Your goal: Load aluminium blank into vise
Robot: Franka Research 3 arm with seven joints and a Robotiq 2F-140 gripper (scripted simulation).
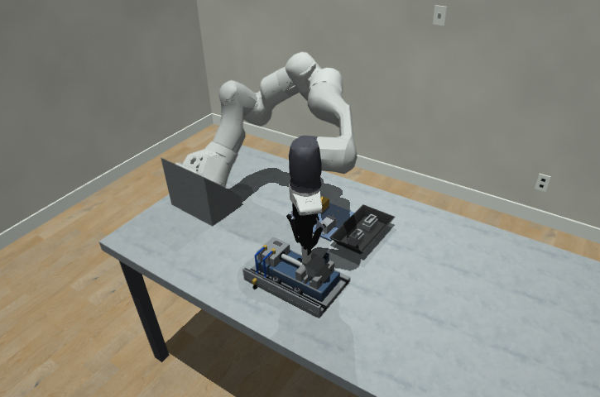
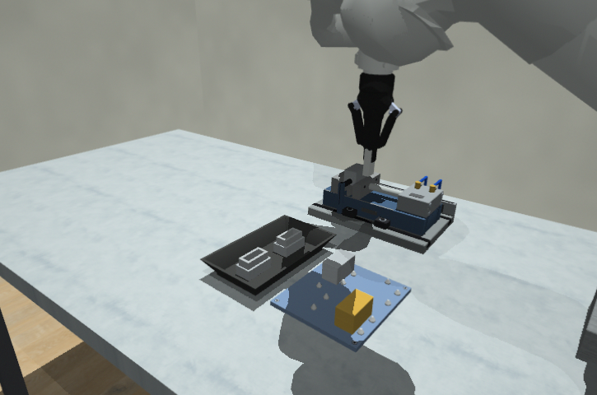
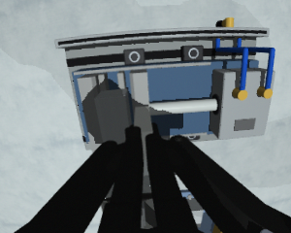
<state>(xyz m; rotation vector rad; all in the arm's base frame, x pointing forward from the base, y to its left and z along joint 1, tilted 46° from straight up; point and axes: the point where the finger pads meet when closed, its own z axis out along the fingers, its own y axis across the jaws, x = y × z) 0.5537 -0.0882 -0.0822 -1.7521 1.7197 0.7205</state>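
Now: the fixed jaw 6 cm ahead of my hand and 6 cm below it. From my hand the other things lie so: brass blank: 19 cm behind, 36 cm to the left, 11 cm below.
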